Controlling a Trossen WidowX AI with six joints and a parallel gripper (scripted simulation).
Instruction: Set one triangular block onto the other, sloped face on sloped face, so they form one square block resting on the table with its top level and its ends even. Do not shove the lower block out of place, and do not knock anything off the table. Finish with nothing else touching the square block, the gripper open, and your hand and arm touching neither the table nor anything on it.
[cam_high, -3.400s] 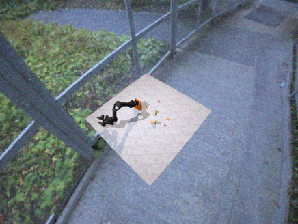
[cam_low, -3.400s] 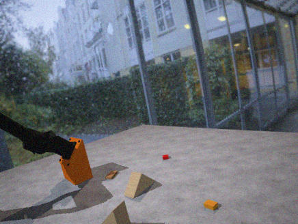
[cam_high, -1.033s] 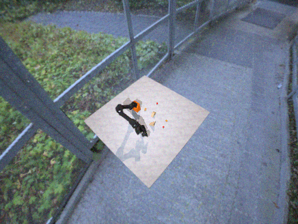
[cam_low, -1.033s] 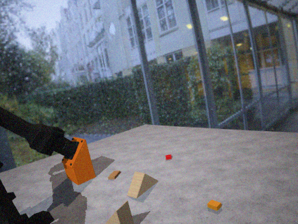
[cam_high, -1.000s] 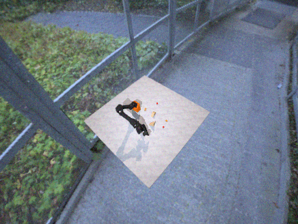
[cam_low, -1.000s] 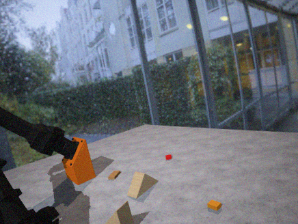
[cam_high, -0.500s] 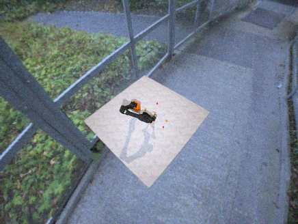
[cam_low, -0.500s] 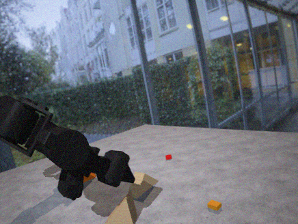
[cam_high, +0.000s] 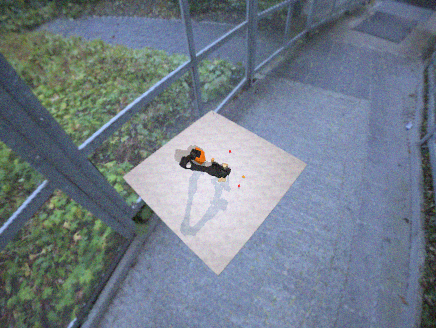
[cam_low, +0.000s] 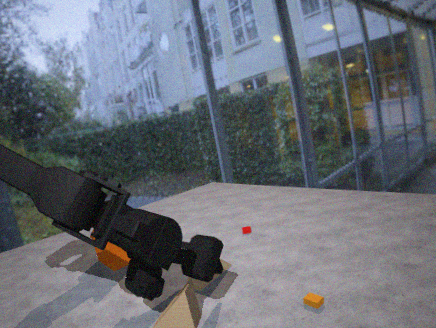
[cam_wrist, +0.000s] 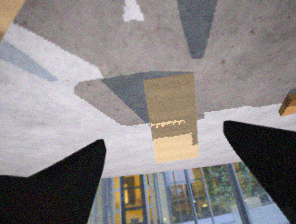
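The tan triangular block is 10 mm behind my gripper tip, 20 mm to the left of it and 10 mm below it. Round my gripper tip: orange block (200 mm ahead, 20 mm to the left, 30 mm below).
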